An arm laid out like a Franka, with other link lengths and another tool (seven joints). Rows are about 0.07 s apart.
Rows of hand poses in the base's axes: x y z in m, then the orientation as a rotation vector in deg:
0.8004 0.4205 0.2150 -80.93 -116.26 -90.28
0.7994 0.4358 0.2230 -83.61 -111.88 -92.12
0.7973 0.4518 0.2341 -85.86 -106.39 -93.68
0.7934 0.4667 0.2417 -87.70 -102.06 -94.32
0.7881 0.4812 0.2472 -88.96 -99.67 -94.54
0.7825 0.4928 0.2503 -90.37 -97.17 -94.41
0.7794 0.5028 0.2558 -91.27 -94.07 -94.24
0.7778 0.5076 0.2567 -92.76 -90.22 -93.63
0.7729 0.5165 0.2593 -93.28 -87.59 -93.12
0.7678 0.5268 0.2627 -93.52 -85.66 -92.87
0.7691 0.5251 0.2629 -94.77 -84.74 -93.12
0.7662 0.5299 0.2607 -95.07 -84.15 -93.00
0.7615 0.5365 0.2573 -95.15 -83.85 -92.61
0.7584 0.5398 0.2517 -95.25 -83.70 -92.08
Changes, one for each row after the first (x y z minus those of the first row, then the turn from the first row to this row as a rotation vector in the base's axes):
-0.0010 0.0153 0.0080 2.56 1.11 -2.48
-0.0031 0.0313 0.0191 5.88 2.84 -4.70
-0.0070 0.0462 0.0267 8.32 4.54 -6.40
-0.0123 0.0607 0.0322 9.54 5.55 -7.52
-0.0179 0.0723 0.0353 10.71 6.83 -8.66
-0.0210 0.0823 0.0408 12.43 8.40 -9.51
-0.0226 0.0871 0.0417 14.34 10.60 -10.76
-0.0275 0.0960 0.0443 15.80 12.16 -11.27
-0.0326 0.1063 0.0477 16.95 13.21 -11.60
-0.0313 0.1046 0.0479 17.14 13.41 -12.72
-0.0342 0.1094 0.0457 17.40 13.76 -12.98
-0.0389 0.1160 0.0423 17.49 14.18 -12.96
-0.0420 0.1193 0.0367 17.44 14.64 -12.89

